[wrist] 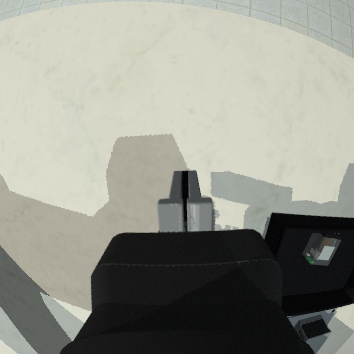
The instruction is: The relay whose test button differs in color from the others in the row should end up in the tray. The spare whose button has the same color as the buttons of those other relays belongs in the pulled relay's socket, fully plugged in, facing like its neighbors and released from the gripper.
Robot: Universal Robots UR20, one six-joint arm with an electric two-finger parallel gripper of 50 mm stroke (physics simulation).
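Frame: origin at the arm's base, x ahead, y left, z up, level; metres.
Where they show: gripper, between the fingertips: (185,184).
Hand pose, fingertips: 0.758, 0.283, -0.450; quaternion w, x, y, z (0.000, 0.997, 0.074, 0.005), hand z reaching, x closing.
After its pixels a point has its place, as x, y, z.
My gripper (185,184) @(0.758, 0.283, -0.450) is shut, its two fingertips together with nothing between them, over the pale table. A relay (322,249) @(0.905, 0.227, -0.458) with a clear housing and a green button at its lower left lies in the black tray (295,282) @(0.904, 0.168, -0.479) at the right. Part of a grey block (314,327) @(0.962, 0.094, -0.456) with a black rectangular recess shows below the tray; whether it is a socket I cannot tell. The row of relays and a blue-button relay do not show; the black gripper body hides the lower middle.
The pale round table (150,65) @(0.721, 0.372, -0.482) fills most of the view, with a tiled floor (305,20) beyond its far edge. Shadows of the arm and gripper fall on the left and middle, and greyer shadows lie beside the tray. The tray's raised walls stand close to the gripper body's right side.
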